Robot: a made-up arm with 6 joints.
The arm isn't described. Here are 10 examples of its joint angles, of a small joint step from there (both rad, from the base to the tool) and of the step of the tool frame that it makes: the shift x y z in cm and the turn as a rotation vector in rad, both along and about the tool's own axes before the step.
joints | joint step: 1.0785 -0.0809 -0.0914 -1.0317 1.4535 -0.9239 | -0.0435 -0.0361 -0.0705 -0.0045 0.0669 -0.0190
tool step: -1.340 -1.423 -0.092 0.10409 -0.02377 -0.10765
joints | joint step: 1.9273 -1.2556 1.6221 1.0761 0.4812 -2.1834 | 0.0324 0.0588 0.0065 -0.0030 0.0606 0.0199
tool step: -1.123 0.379 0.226 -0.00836 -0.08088 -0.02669
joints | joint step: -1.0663 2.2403 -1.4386 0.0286 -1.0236 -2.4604 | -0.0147 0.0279 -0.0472 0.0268 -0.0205 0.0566
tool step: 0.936 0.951 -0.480 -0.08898 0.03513 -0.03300
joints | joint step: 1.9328 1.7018 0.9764 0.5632 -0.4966 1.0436 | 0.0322 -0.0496 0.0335 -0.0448 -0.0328 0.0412
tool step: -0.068 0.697 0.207 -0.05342 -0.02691 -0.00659
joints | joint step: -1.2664 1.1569 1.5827 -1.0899 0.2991 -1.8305 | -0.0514 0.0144 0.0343 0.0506 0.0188 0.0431
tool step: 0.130 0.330 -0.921 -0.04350 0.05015 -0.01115
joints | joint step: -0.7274 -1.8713 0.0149 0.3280 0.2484 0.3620 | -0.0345 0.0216 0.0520 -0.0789 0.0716 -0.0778
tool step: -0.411 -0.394 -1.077 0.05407 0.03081 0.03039
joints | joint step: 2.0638 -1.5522 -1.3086 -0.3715 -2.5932 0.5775 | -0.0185 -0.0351 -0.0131 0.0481 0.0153 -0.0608
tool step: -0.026 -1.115 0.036 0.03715 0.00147 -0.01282
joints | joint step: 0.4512 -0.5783 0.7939 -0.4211 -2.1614 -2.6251 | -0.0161 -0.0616 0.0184 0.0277 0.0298 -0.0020
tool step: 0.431 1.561 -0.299 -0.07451 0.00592 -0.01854
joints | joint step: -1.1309 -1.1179 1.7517 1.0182 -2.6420 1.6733 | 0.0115 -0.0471 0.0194 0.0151 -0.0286 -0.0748
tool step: -0.694 1.003 -0.372 -0.00181 -0.02274 0.05807
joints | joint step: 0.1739 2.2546 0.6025 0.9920 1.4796 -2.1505 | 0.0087 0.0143 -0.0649 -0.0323 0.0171 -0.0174
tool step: -0.075 1.062 0.309 -0.05211 -0.00282 0.05980
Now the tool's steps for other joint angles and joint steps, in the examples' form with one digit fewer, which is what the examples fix.
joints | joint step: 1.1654 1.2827 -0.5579 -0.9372 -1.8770 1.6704 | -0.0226 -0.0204 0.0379 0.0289 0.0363 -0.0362
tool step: -0.18 0.60 -0.01 0.0350 0.0214 0.0416
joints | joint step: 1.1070 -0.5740 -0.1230 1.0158 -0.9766 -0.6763 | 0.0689 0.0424 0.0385 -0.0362 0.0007 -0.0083
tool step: -0.14 2.58 -1.68 0.0392 0.0698 0.1127
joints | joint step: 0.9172 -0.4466 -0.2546 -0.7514 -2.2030 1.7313 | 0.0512 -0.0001 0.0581 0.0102 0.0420 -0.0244
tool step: -1.92 1.93 1.50 0.0345 -0.0309 0.0976
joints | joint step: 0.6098 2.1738 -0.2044 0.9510 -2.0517 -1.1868 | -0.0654 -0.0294 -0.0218 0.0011 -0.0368 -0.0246
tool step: 0.06 1.23 0.19 0.0314 0.0019 0.0822
